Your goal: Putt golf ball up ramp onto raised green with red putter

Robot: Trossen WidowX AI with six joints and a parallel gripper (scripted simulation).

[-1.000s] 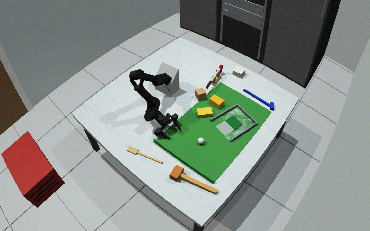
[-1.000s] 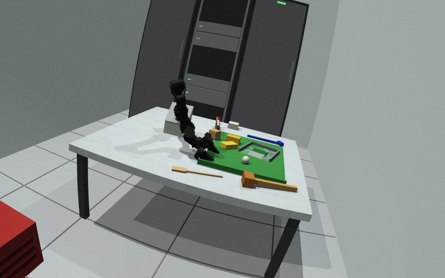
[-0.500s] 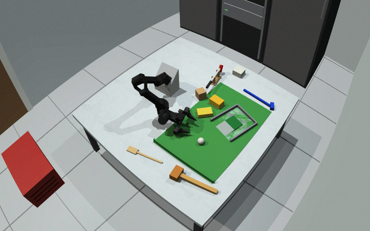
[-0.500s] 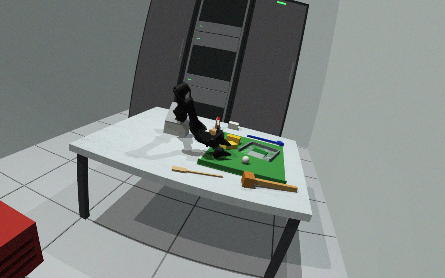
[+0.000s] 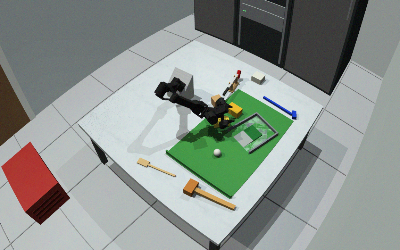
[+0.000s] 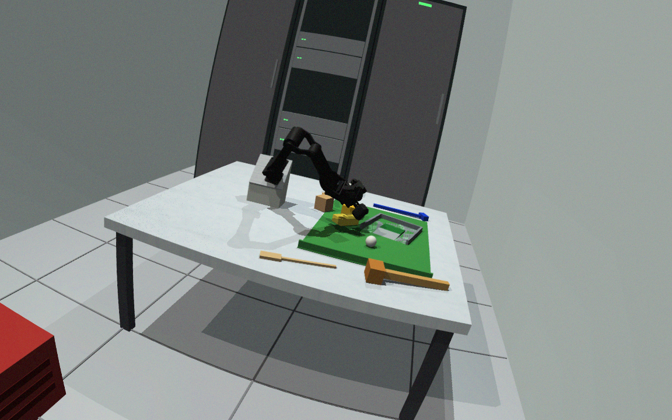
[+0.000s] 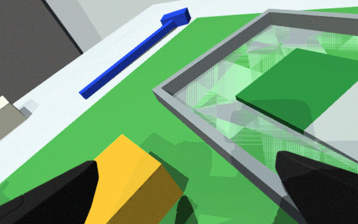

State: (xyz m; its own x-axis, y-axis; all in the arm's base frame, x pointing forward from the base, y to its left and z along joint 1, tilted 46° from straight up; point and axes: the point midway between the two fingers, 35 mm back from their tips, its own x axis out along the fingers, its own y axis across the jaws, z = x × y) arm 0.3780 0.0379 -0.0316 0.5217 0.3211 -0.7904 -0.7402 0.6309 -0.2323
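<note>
Now: the tan cube 180 mm behind my gripper tip, 50 mm to the left of it and 50 mm below it. Round my gripper tip: blue putter: 170 mm ahead, 340 mm to the left, 60 mm below; then green mat: 90 mm ahead, 80 mm to the right, 80 mm below; then white golf ball: 90 mm ahead, 260 mm to the right, 50 mm below.
</note>
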